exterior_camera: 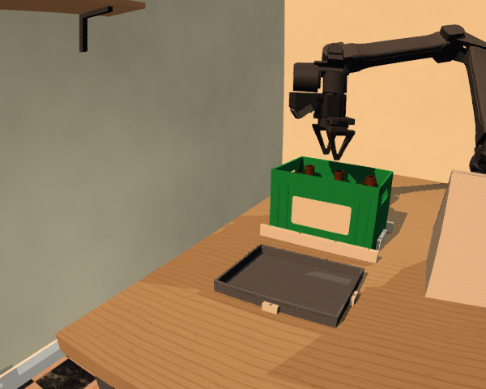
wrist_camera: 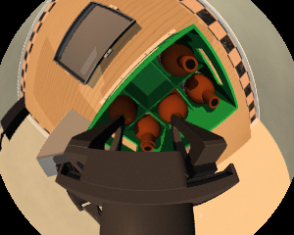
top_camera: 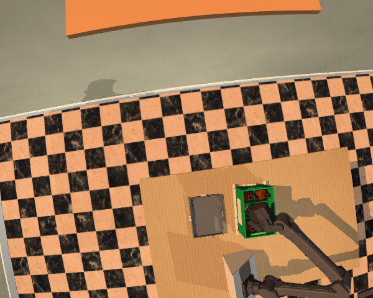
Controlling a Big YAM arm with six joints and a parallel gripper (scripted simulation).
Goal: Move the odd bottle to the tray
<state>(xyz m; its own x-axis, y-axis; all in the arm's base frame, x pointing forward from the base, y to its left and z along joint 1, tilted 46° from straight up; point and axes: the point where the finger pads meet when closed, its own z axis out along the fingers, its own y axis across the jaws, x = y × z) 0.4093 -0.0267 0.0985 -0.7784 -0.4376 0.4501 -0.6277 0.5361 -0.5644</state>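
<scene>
Right now my hand is 40 mm to the left of the green crate and 140 mm above it. The rest, counted from my hand: dark grey tray: 240 mm to the left, 210 mm below.
</scene>
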